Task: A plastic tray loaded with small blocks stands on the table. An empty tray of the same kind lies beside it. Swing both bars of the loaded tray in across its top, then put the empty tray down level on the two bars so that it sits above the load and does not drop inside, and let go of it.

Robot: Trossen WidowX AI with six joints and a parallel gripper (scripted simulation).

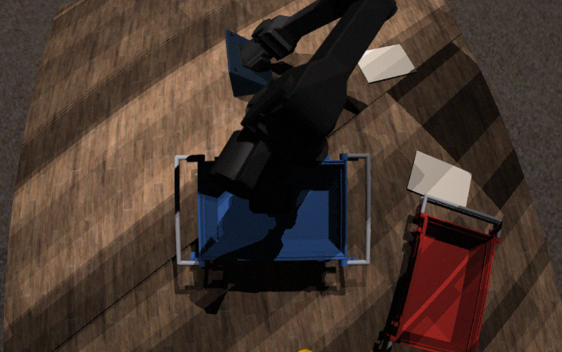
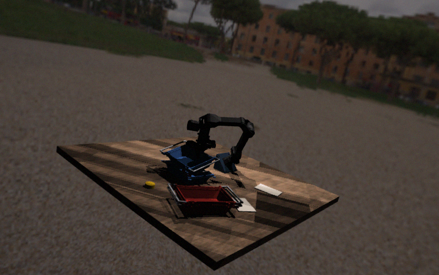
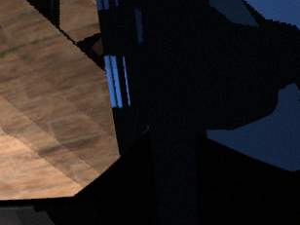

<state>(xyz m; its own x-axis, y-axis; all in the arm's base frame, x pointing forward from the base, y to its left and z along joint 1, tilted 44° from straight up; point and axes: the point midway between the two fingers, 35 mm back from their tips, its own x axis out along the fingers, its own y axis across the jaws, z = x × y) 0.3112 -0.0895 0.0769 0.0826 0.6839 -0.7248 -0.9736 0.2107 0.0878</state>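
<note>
The blue tray lies 70 mm ahead of my gripper tip, 20 mm to the right of it and 10 mm above it. The rest, counted from my gripper tip: yellow block 350 mm ahead, 110 mm below, 20 mm to the right.
</note>
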